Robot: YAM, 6 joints.
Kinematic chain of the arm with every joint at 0, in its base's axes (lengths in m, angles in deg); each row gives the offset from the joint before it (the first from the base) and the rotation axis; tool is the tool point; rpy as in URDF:
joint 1: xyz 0 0 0.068 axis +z
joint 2: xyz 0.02 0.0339 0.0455 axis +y
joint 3: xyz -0.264 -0.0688 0 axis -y
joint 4: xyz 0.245 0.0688 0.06 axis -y
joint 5: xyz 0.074 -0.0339 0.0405 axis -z
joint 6: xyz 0.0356 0 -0.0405 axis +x
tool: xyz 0 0 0 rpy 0 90 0
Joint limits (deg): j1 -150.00..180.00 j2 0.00..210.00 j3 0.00..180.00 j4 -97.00..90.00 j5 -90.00..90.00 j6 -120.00..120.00
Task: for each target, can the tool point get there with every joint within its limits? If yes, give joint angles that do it. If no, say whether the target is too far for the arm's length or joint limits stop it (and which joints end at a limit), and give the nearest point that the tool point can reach.
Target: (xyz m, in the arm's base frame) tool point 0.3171 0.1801 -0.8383
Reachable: no: too far | nearest point 0.2603 0.1478 -0.3768 | short by 0.466 m
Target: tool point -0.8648 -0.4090 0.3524
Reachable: no: too far | nearest point -0.5454 -0.3065 0.2685 | short by 0.346 m
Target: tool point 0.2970 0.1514 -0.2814
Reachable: yes | joints 22.80 190.31 93.34 20.23 -43.40 83.54
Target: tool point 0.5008 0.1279 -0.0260
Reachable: yes | joints 18.15 162.26 112.85 -12.29 75.58 -48.06
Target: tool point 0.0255 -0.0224 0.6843
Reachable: yes | joints -39.58 64.27 113.18 34.42 1.69 92.16
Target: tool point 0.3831 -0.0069 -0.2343
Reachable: yes | joints 3.76 184.83 101.28 0.98 63.92 20.91
